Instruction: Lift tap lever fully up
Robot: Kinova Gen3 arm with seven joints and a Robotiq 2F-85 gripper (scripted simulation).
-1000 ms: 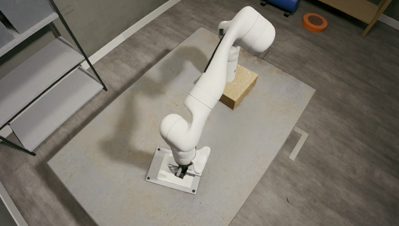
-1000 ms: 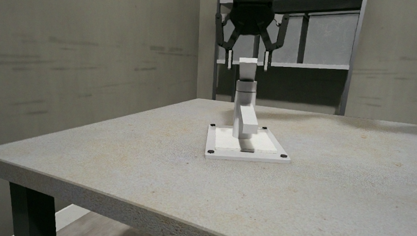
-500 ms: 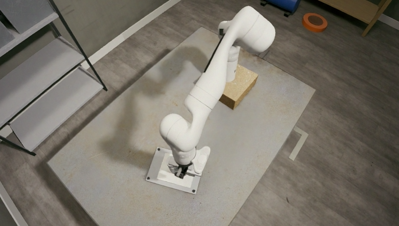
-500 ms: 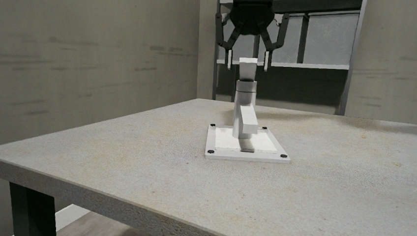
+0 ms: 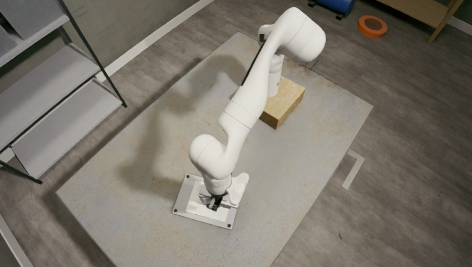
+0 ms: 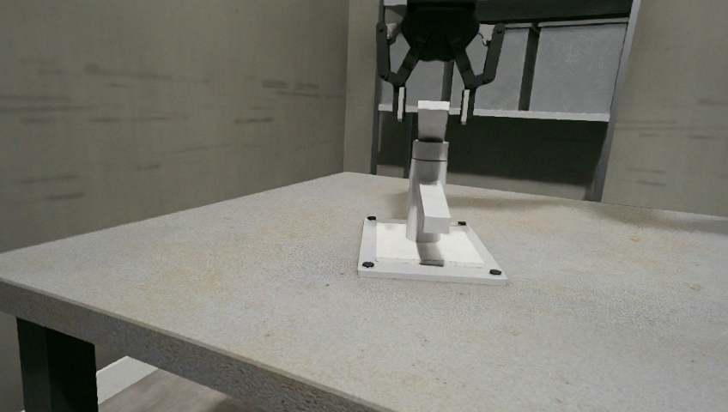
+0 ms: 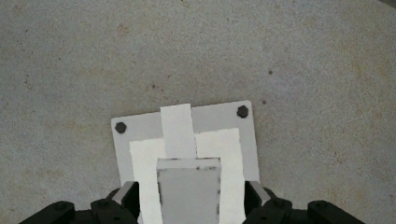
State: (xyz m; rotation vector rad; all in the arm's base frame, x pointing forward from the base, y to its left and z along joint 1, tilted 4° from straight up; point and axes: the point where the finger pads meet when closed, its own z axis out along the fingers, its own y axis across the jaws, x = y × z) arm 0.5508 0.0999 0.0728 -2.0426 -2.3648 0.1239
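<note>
My hand is 3 cm to the left of the lever and 2 cm above it. Also, from my hand: white tap 8 cm below, 5 cm to the right, 1 cm ahead.
</note>
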